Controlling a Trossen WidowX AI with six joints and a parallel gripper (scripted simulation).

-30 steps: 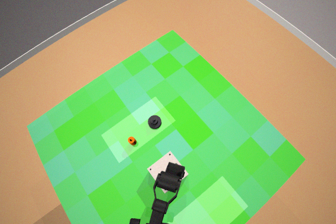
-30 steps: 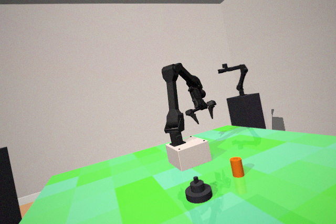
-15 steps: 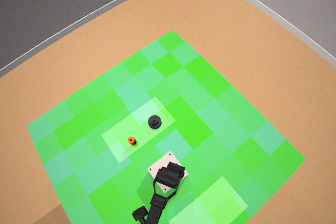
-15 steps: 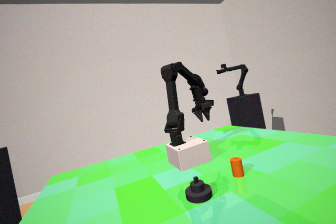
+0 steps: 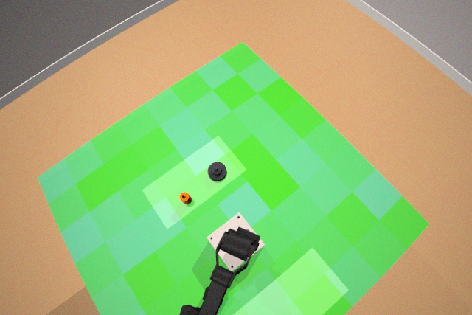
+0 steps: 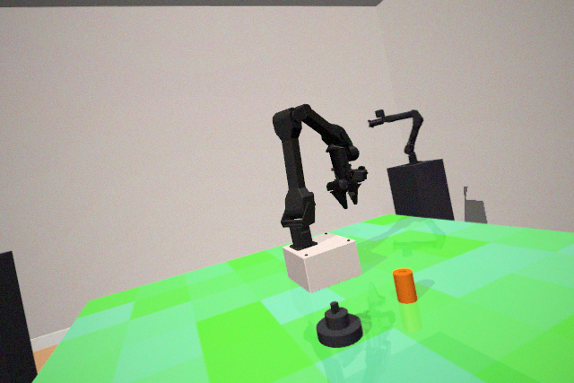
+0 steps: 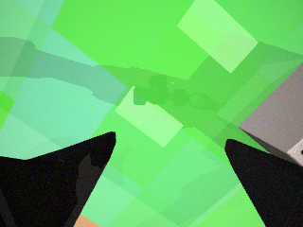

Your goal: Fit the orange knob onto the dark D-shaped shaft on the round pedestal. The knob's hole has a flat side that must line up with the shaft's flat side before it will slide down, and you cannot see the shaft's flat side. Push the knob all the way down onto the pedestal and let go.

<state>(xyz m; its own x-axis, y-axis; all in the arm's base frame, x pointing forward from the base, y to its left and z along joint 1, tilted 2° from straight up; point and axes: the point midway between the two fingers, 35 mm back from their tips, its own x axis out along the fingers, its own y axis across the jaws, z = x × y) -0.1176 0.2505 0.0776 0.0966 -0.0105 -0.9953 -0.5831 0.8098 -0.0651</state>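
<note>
Right now my gripper tip is 410 mm short of the orange knob, 160 mm to the left of it and 120 mm above it. From my gripper tip the other things lie so: round pedestal 430 mm ahead, 340 mm to the right, 110 mm below.
</note>
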